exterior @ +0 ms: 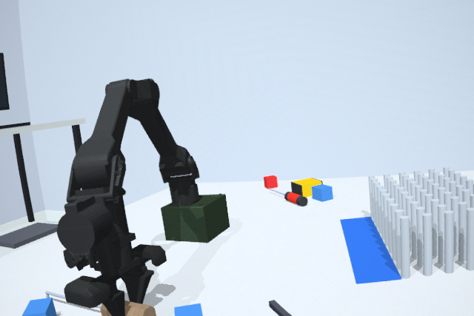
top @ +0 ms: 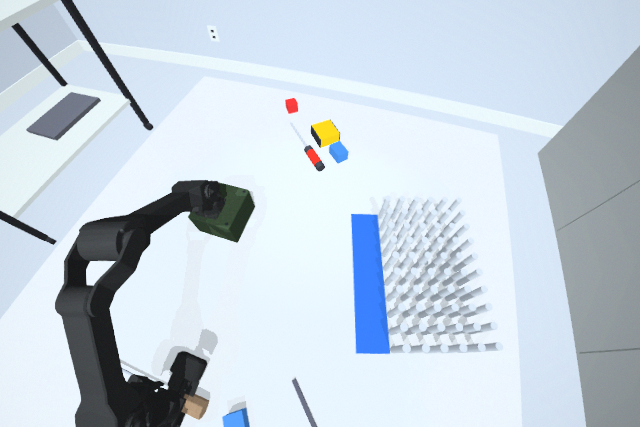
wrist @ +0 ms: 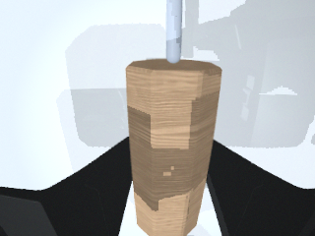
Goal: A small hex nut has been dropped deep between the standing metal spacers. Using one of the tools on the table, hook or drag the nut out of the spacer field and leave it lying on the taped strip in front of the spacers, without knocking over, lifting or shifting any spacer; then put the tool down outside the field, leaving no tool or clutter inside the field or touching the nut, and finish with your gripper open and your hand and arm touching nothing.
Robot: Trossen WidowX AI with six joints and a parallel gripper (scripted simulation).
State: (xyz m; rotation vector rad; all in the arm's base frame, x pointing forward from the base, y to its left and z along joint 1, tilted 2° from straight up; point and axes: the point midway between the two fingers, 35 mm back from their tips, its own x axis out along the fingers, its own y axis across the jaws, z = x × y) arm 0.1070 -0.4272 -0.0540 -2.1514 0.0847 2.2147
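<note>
Right now my gripper tip is 11 cm past the wooden-handled tool, 1 cm to the right of it and 1 cm below it. The rest, counted from my gripper tip: hex nut (49 cm ahead, 44 cm to the left); then blue taped strip (37 cm to the left, 34 cm ahead); then yellow block (84 cm to the left, 12 cm ahead, 2 cm above).
</note>
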